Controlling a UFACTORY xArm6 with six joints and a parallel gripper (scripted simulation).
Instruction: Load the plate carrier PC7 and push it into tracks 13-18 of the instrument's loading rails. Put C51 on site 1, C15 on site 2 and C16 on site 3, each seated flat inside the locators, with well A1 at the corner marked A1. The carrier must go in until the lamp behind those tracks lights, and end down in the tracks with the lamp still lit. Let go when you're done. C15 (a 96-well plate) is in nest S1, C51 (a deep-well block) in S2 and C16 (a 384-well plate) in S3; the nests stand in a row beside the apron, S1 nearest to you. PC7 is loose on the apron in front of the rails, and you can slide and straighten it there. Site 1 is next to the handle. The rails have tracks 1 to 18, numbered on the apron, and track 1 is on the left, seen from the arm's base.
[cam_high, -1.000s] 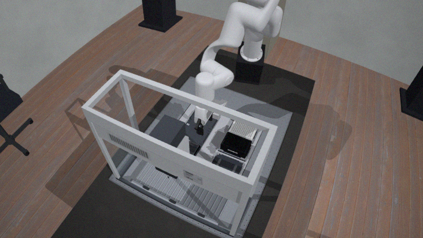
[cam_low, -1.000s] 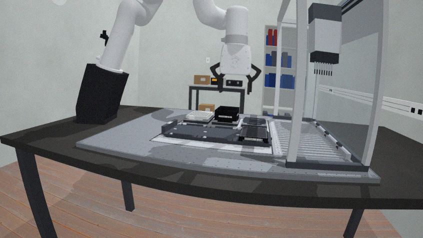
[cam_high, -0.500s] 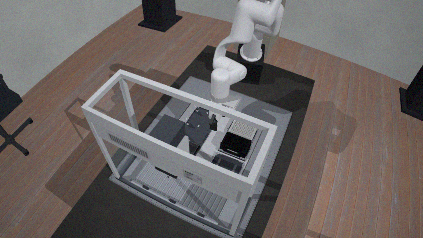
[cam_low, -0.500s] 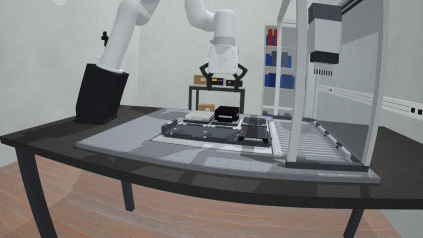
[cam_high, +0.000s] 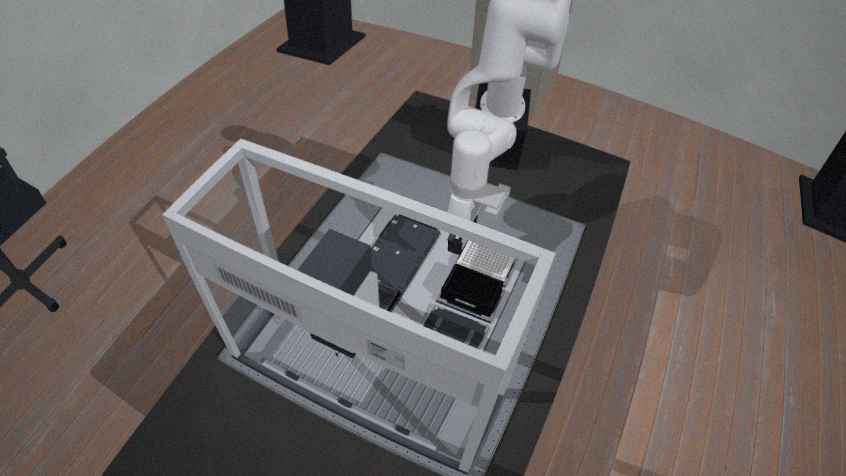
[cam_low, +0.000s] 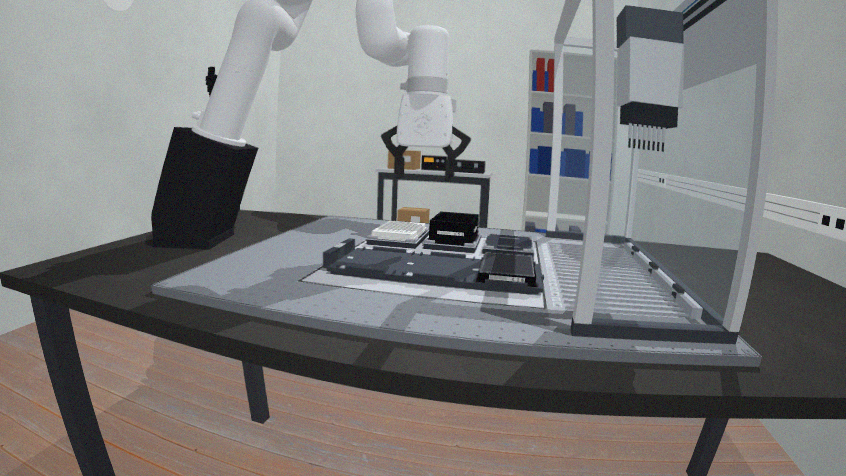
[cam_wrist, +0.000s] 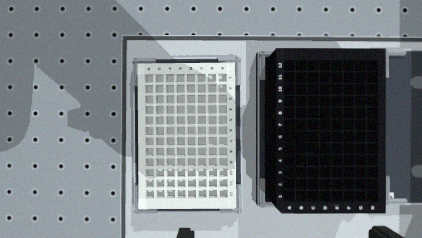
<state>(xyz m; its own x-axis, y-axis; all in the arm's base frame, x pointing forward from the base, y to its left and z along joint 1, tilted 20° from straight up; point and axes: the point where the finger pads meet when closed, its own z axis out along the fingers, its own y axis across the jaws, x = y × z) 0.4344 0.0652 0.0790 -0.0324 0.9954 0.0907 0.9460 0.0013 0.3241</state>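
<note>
My hand is 120 mm above the white 96-well plate C15, 60 mm past it and 50 mm to the right of it. Also, from my hand: apron (140 mm below, 70 mm to the right, 50 mm ahead); dark carrier PC7 (160 mm to the right, 120 mm below, 60 mm ahead); nest S1 (140 mm below, 60 mm behind, 50 mm to the left).
</note>
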